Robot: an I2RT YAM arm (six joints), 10 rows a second.
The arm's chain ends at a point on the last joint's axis. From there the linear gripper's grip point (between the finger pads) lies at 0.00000 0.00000 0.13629 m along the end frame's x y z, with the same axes.
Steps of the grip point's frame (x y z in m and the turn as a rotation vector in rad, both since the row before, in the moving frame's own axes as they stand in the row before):
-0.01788 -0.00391 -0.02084 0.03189 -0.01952 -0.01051
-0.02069 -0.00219 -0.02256 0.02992 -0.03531 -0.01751
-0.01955 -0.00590 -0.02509 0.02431 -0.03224 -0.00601
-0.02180 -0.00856 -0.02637 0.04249 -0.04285 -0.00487
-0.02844 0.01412 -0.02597 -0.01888 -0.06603 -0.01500
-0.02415 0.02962 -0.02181 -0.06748 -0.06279 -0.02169
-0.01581 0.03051 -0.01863 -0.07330 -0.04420 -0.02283
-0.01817 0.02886 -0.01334 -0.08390 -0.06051 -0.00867
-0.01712 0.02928 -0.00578 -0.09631 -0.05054 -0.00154
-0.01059 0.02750 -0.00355 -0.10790 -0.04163 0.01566
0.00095 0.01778 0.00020 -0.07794 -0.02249 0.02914
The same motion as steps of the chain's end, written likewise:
-0.01520 0.00042 -0.02074 0.03189 -0.01952 -0.01051
-0.01584 0.00184 -0.02241 0.02992 -0.03531 -0.01751
-0.01515 -0.00260 -0.02498 0.02431 -0.03224 -0.00601
-0.01595 -0.00279 -0.02612 0.04249 -0.04285 -0.00487
-0.01947 0.01148 -0.02565 -0.01888 -0.06603 -0.01500
-0.01570 0.02034 -0.02123 -0.06748 -0.06279 -0.02169
-0.00991 0.02046 -0.01813 -0.07330 -0.04420 -0.02283
-0.00999 0.01741 -0.01261 -0.08390 -0.06051 -0.00867
-0.01026 0.01617 -0.00497 -0.09631 -0.05054 -0.00154
-0.00481 0.01287 -0.00264 -0.10790 -0.04163 0.01566
0.00417 0.00722 0.00065 -0.07794 -0.02249 0.02914

